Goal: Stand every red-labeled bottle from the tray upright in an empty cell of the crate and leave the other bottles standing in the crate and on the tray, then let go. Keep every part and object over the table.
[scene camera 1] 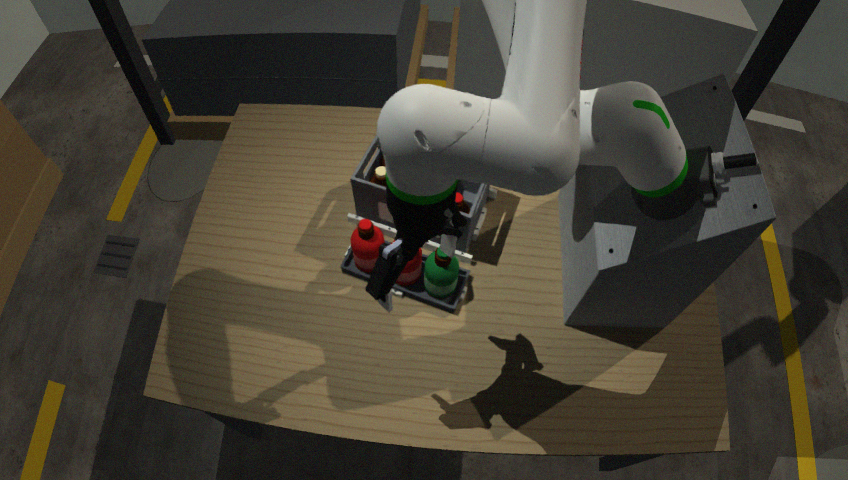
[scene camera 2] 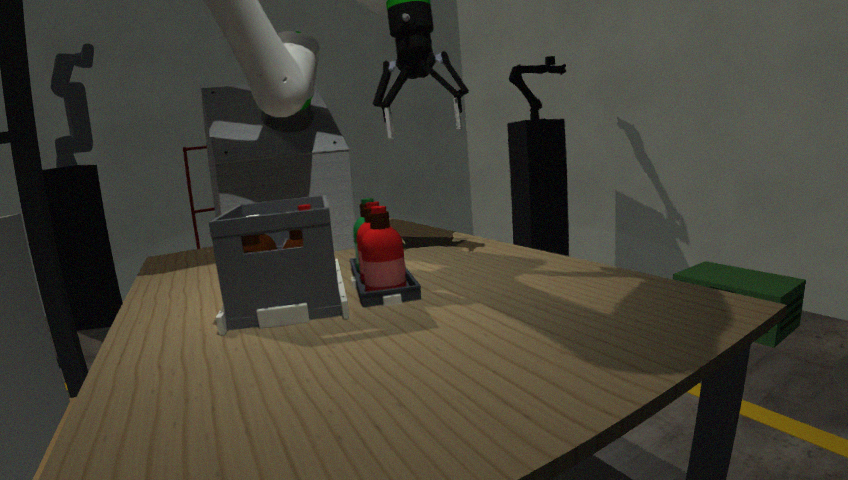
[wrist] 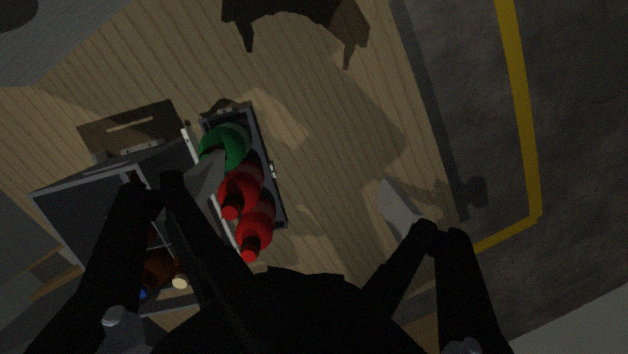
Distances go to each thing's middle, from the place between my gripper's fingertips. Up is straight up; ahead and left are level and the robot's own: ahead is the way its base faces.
Labels:
Now: hand 10 mm past the green bottle (scene camera 1: 441,272), 130 mm to the left of it and 200 mm above it.

